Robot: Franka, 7 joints.
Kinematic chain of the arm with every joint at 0, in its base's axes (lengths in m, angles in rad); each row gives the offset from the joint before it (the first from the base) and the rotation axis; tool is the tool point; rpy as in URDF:
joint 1: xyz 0 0 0.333 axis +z
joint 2: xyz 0 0 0 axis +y
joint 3: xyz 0 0 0.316 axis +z
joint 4: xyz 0.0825 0 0 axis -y
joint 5: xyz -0.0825 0 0.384 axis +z
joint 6: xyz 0 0 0 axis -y
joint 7: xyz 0.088 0 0 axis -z
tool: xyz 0 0 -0.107 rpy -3.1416 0 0
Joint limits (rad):
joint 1: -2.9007..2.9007
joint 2: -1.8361..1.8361
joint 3: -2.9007..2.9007
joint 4: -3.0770..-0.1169
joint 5: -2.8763..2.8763
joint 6: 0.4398..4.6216
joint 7: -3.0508..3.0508
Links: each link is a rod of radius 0.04 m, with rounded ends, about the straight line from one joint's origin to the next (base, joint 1, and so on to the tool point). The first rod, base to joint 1, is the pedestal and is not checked.
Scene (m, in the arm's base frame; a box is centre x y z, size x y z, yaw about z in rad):
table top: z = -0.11
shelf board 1: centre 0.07 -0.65 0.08 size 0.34 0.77 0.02 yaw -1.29
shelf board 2: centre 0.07 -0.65 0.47 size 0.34 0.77 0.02 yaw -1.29
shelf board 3: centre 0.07 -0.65 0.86 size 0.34 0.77 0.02 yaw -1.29
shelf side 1: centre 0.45 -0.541 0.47 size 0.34 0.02 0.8 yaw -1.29
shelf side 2: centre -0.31 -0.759 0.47 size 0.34 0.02 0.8 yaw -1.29
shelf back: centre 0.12 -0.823 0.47 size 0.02 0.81 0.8 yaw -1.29
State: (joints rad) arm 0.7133 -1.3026 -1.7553 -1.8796 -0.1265 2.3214 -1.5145
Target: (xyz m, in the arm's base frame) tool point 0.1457 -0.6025 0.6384
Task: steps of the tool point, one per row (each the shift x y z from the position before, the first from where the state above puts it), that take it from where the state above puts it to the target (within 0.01 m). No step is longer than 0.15 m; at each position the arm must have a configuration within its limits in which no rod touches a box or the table.
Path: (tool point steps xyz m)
1: -0.0137 0.0868 -0.0226
2: -0.0120 0.0955 -0.0030
3: -0.0118 0.1002 0.0105
4: -0.0119 0.1023 0.0168
5: -0.0113 0.1021 0.0154
6: -0.0016 -0.0690 0.0296
7: -0.0060 -0.0606 0.0531
8: -0.0125 -0.0462 0.0733
9: -0.0218 -0.0273 0.0878
10: -0.0346 -0.0063 0.0946
11: 0.0288 -0.1073 0.0018
12: 0.0295 -0.0950 -0.0062
13: 0.0218 -0.0754 0.0044

